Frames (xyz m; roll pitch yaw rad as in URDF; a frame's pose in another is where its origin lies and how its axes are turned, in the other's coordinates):
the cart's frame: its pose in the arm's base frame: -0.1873 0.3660 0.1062 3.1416 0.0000 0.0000
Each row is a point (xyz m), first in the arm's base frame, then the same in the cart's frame.
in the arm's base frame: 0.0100 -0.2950 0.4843
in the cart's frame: 0.1973 0.6610 -0.3781
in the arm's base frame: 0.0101 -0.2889 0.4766
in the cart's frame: 0.1974 0.6549 -0.3704
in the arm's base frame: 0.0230 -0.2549 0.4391
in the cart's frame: 0.2103 0.6209 -0.3329
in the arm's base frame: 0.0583 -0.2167 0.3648
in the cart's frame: 0.2456 0.5827 -0.2586
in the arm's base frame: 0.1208 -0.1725 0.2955
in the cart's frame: 0.3081 0.5385 -0.1893
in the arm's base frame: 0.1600 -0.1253 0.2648
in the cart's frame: 0.3473 0.4913 -0.1586
